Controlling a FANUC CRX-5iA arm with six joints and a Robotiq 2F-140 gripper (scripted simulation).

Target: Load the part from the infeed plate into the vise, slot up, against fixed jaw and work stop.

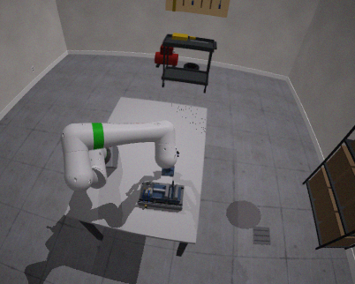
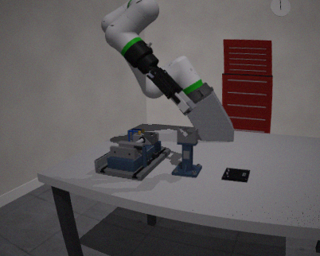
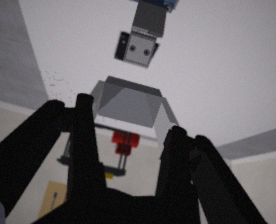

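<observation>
Right now my hand is 2 cm to the right of the part and 2 cm above it. Round my hand: air cylinder rod (20 cm to the right, 18 cm below); blue work stop (19 cm below, 12 cm to the right, 7 cm ahead); black infeed plate (25 cm below, 19 cm to the left, 4 cm behind).
</observation>
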